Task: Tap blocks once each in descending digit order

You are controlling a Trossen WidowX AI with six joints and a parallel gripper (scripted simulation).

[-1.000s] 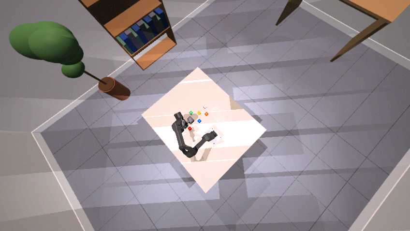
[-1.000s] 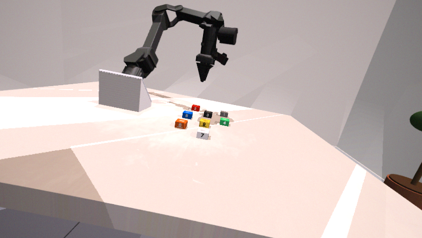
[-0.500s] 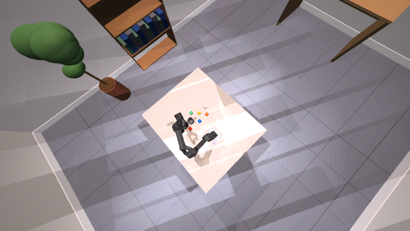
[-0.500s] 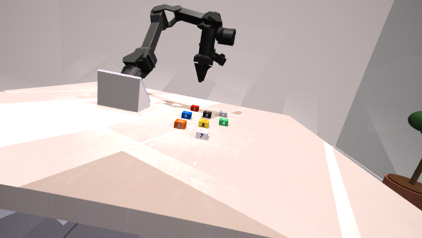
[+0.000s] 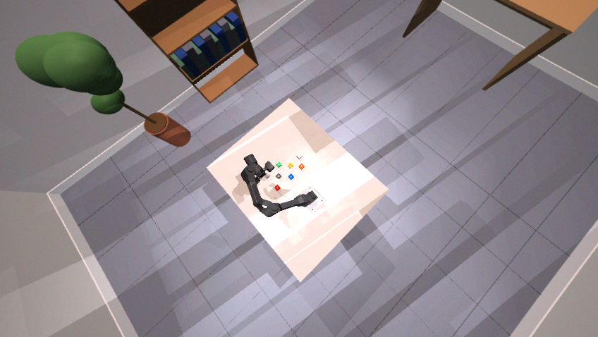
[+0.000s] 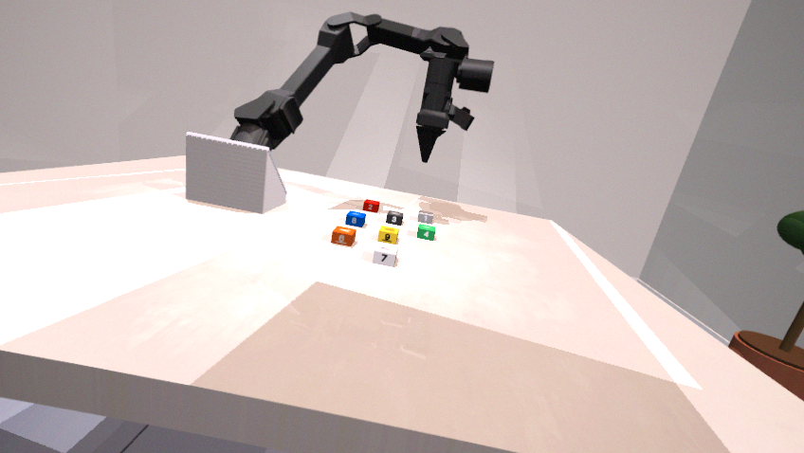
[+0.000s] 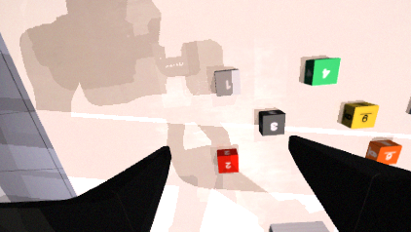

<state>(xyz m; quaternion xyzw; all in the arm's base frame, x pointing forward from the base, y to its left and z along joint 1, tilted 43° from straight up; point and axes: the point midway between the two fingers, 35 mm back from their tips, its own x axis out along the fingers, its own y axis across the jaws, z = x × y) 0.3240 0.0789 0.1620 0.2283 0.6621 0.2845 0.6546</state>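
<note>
Right now my gripper tip is 3 cm past the yellow 9 block, 20 cm to the left of it and 12 cm above it. Round my gripper tip: grey 1 block 3 cm ahead, 1 cm to the right, 12 cm below; then red 2 block 10 cm behind, 1 cm to the right, 12 cm below; then black 3 block 3 cm behind, 8 cm to the right, 12 cm below.
</note>
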